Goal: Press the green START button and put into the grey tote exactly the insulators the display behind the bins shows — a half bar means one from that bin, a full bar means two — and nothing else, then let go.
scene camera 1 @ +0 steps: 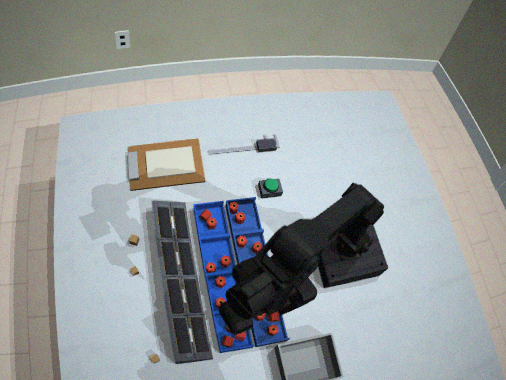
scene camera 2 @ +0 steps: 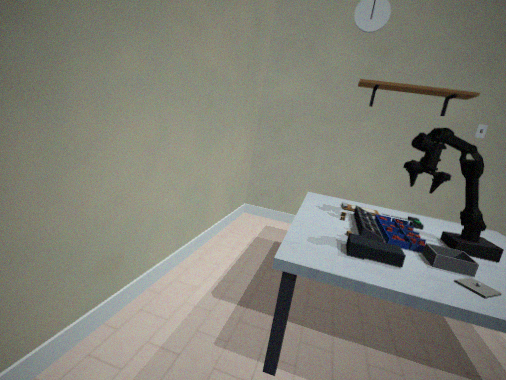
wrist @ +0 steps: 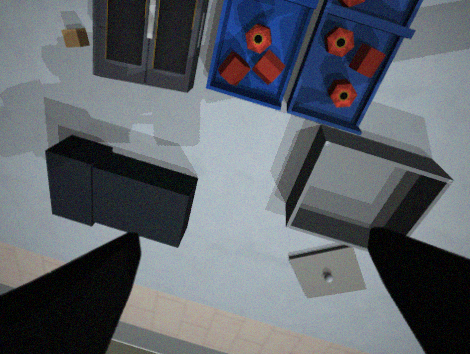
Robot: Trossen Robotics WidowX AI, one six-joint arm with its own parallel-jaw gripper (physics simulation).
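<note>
The green START button is on a dark base beyond the bins' far end. Blue bins stand in two rows and hold red insulators, some upright, some on their sides. The display behind them has dark windows with pale strips between; I cannot tell half from full bars. The grey tote shows a bare floor where visible. My gripper is open and empty, high above the table; the arm hides some bins in scene camera 1.
A dark block stands near the display's near end. A flat plate with a knob lies beside the tote. A clipboard, a caliper and small brown blocks lie on the table.
</note>
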